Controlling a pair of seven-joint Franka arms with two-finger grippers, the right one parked.
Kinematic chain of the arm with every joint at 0, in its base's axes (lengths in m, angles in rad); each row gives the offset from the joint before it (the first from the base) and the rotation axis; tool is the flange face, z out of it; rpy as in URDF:
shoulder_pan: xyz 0 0 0.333 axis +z
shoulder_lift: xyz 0 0 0 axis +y
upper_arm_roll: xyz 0 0 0.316 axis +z
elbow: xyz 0.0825 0 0 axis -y
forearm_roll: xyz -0.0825 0 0.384 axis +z
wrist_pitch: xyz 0 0 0 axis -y
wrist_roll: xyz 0.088 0 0 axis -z
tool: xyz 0 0 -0.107 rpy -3.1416 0 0
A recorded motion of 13 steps. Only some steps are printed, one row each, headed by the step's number.
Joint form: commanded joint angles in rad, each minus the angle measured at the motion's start. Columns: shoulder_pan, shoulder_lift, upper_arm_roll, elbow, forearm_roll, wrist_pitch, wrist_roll.
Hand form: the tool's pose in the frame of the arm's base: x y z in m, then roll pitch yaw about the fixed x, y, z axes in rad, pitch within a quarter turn. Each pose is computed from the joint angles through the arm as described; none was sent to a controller.
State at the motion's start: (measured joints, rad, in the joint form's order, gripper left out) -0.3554 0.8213 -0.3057 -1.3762 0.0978 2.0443 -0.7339
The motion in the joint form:
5: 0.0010 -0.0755 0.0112 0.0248 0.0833 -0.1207 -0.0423
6: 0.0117 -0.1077 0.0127 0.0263 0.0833 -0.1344 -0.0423
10: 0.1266 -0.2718 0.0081 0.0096 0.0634 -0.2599 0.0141
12: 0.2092 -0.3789 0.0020 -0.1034 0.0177 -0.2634 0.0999
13: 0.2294 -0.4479 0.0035 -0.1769 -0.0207 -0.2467 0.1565
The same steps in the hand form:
5: 0.6049 -0.3877 0.2821 -3.0703 0.1282 0.1171
6: 0.6098 -0.3800 0.3042 -3.0754 0.1077 0.1282
10: 0.6281 -0.3030 0.4013 -3.0710 0.0817 0.1867
12: 0.6195 -0.2549 0.4208 -3.0855 0.1084 0.1760
13: 0.6061 -0.2434 0.4324 -3.1109 0.1131 0.1429

